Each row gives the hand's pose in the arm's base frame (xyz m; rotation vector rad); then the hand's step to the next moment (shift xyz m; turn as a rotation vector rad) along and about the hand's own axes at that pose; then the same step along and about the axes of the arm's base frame.
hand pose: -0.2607 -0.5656 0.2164 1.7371 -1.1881 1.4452
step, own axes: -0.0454 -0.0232 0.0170 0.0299 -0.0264 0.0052
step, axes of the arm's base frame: 0.0276 0.0075 -0.0455 0.0264 -0.0009 0.0303
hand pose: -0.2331 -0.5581 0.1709 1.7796 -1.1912 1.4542
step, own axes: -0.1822 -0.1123 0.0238 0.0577 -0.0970 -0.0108
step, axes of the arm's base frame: 0.1058 0.0845 -0.1675 0.0817 0.0368 0.0695
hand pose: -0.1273 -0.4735 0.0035 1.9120 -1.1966 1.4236
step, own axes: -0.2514 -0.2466 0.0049 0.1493 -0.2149 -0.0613
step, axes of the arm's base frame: 0.1920 0.2133 -0.2042 0.1634 0.1029 0.1869
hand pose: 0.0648 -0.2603 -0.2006 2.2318 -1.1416 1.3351
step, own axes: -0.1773 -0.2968 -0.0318 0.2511 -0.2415 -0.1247
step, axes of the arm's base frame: 0.1608 0.2936 -0.0922 0.1710 0.1095 0.3094
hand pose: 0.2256 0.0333 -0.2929 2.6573 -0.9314 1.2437
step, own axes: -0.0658 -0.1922 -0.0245 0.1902 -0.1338 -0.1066
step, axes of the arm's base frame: 0.0563 0.1966 0.0058 0.0944 0.0465 0.2332
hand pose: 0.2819 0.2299 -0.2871 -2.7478 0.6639 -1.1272
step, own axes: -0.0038 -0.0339 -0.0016 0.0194 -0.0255 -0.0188
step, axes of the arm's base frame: 0.0086 0.0323 0.0072 0.0084 0.0160 0.0325
